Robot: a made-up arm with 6 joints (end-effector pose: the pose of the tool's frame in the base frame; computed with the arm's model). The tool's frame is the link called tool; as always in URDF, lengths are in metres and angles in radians.
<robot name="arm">
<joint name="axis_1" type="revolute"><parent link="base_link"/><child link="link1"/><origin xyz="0.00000 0.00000 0.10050"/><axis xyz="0 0 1"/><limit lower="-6.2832" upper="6.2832"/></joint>
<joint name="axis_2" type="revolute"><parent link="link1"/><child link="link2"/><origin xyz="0.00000 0.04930 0.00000"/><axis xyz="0 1 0"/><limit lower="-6.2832" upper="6.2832"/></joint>
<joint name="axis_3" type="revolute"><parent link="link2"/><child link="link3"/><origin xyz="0.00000 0.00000 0.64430"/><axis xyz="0 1 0"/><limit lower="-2.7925" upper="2.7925"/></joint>
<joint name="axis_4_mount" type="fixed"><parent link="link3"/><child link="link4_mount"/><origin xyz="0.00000 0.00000 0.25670"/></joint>
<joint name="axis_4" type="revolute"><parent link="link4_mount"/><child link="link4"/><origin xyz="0.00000 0.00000 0.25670"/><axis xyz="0 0 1"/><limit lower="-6.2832" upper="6.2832"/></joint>
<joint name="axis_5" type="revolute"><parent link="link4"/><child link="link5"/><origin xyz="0.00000 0.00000 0.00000"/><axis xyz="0 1 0"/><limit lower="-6.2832" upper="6.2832"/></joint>
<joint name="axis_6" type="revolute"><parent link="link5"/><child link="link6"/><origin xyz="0.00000 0.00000 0.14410"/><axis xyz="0 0 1"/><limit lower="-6.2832" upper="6.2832"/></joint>
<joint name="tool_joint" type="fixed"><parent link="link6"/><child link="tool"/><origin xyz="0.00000 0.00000 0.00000"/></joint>
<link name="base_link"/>
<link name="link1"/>
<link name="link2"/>
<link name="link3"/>
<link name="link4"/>
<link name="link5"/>
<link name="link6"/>
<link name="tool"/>
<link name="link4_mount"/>
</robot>
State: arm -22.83 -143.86 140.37 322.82 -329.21 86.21
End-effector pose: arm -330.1 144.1 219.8 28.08 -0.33 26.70
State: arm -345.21 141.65 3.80 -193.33 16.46 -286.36
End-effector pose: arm 760.5 261.5 -918.9 -132.35 -19.89 -53.13
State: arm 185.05 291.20 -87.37 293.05 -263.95 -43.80
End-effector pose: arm 842.7 157.3 -99.6 74.03 -22.78 172.46
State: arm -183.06 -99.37 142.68 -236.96 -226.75 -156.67
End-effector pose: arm 385.0 -158.1 336.6 -105.08 -29.62 -124.29
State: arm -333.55 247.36 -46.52 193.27 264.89 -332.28
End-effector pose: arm -845.4 -328.7 -565.6 48.91 49.35 -111.70
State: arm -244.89 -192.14 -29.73 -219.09 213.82 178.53
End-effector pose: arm -148.2 319.2 -864.1 -50.38 -58.80 -168.36
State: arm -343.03 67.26 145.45 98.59 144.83 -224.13
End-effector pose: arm 335.5 239.7 10.0 0.01 50.11 64.91
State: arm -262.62 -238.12 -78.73 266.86 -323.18 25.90
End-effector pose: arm -88.4 970.4 222.2 -35.74 41.65 1.29
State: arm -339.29 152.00 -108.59 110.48 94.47 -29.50
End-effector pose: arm 506.6 388.1 -69.0 46.72 74.51 176.68
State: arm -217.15 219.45 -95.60 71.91 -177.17 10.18
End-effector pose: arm 55.1 -95.1 -601.0 52.30 -21.47 71.91
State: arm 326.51 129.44 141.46 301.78 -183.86 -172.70
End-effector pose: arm 129.5 -36.4 -297.9 -88.75 -24.47 -127.29
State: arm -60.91 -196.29 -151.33 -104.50 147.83 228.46
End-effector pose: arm 97.7 -227.0 -131.5 -160.31 -32.03 143.92
